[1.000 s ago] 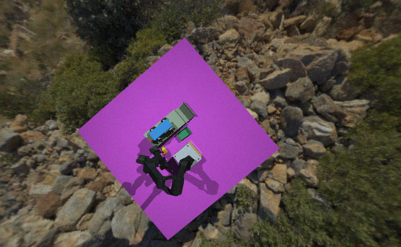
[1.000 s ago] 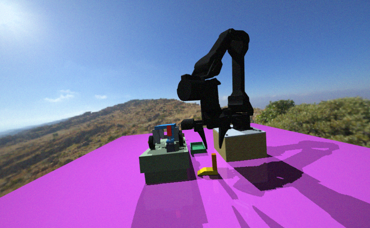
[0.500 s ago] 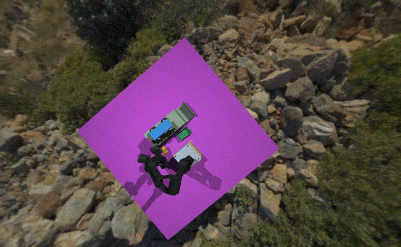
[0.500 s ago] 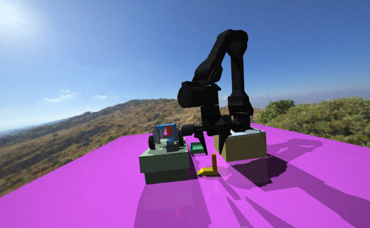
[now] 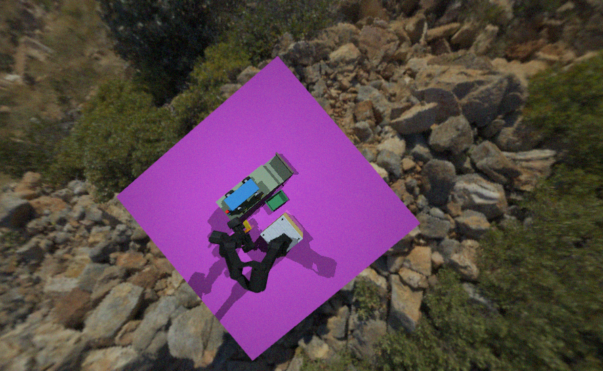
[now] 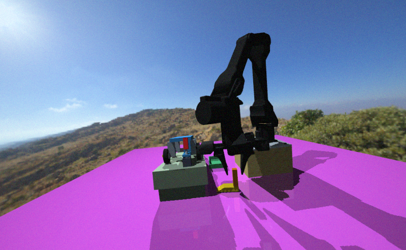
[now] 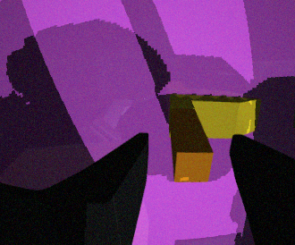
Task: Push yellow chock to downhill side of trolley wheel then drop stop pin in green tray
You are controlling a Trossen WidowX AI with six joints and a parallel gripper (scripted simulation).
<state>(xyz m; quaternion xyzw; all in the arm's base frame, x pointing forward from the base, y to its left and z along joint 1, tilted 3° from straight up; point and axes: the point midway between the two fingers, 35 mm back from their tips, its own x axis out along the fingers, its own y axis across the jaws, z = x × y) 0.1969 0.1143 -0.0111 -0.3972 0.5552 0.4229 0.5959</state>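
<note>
Now: gripper tip 20 mm short of the yellow chock, 10 mm to the left of it and 30 mm above it. From my gripper tip the other things lie so: grey-green ramp (130 mm ahead, 170 mm to the right); then red-headed stop pin (130 mm ahead, 50 mm to the right, 80 mm above); then trolley (130 mm ahead, 160 mm to the right, 60 mm above).
</note>
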